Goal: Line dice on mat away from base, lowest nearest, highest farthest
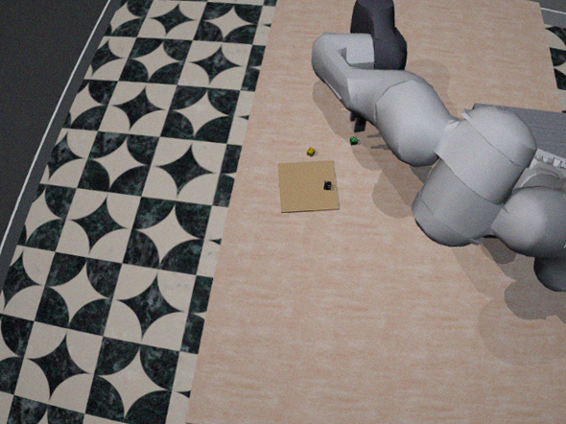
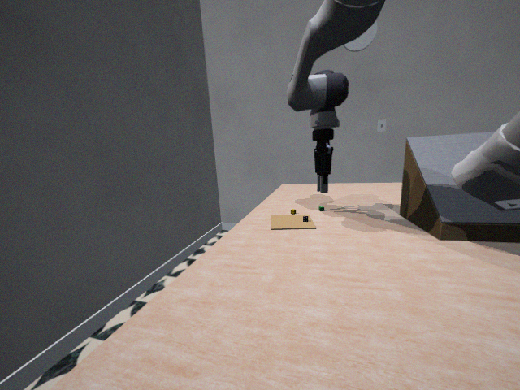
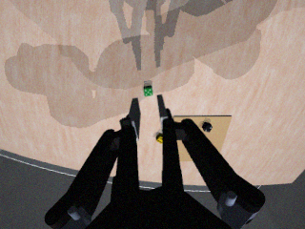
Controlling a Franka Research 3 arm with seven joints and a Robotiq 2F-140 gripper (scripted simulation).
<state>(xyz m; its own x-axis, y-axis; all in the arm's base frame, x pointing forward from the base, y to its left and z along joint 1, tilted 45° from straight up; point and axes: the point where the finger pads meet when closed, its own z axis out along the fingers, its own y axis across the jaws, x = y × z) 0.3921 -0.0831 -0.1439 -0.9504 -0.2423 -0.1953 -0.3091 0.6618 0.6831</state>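
The green die lies 10 cm below my hand. Round my hand: yellow die: 11 cm ahead, 5 cm to the left, 10 cm below; tan mat: 11 cm ahead, 15 cm to the left, 11 cm below; black die: 6 cm ahead, 15 cm to the left, 10 cm below.
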